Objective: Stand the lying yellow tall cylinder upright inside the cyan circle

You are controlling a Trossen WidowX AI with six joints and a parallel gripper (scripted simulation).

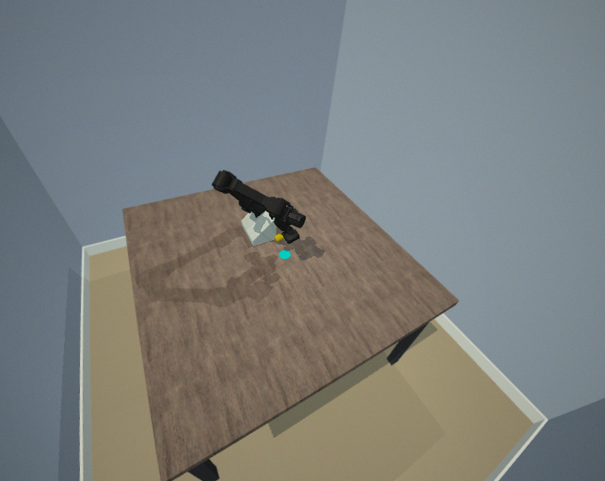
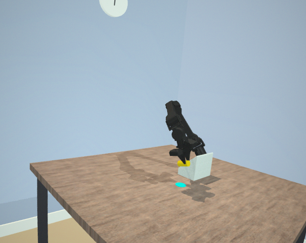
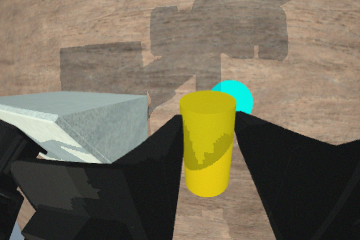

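Now: gripper tip 13 cm above the cyan circle and 2 cm short of it. Round my gripper tip: yellow tall cylinder 2 cm to the right, 1 cm below.
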